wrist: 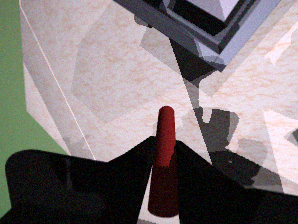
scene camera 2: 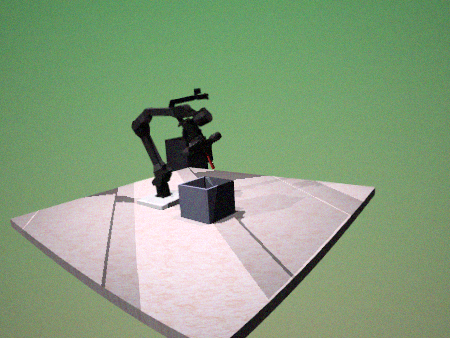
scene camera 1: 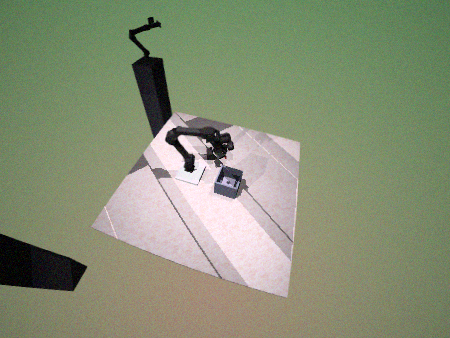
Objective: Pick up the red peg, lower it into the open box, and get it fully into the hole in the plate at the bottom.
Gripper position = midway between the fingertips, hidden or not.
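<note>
My gripper (wrist: 164,144), visible. Box (scene camera 2: 206,199), visible too.
</note>
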